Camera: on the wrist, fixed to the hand. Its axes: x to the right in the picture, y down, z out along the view.
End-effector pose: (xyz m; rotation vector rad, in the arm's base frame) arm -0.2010 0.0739 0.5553 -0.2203 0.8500 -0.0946
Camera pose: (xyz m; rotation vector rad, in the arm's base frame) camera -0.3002 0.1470 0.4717 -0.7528 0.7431 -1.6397
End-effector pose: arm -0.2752 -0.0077 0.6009 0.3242 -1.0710 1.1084
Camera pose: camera -0.2901 0.1051 0.5049 0.8577 -0.2788 -0.2224
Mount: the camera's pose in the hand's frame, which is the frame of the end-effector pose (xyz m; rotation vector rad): -0.0163 0.0909 -0.1168 0.0951 0.2538 -1.5605
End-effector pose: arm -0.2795 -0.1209 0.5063 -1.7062 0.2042 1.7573
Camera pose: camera -0.2344 -0.2595 0.4758 -1.2716 -0.7421 0.3531
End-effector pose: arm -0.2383 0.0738 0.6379 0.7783 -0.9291 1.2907
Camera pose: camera -0.3137 0.1825 0.5695 1.0168 0.1036 0.0181
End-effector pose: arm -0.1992 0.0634 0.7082 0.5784 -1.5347 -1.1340
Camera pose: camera -0.0668 0.0744 0.7754 2.0637 -0.7106 -1.9423
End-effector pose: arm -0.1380 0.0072 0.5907 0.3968 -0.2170 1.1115
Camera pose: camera -0.2301 0.0771 0.4969 0.3628 0.3573 -0.3777
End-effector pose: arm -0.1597 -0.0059 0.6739 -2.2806 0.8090 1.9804
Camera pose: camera -0.0884 -0.1181 0.7409 -1.8924 -0.7458 0.8540
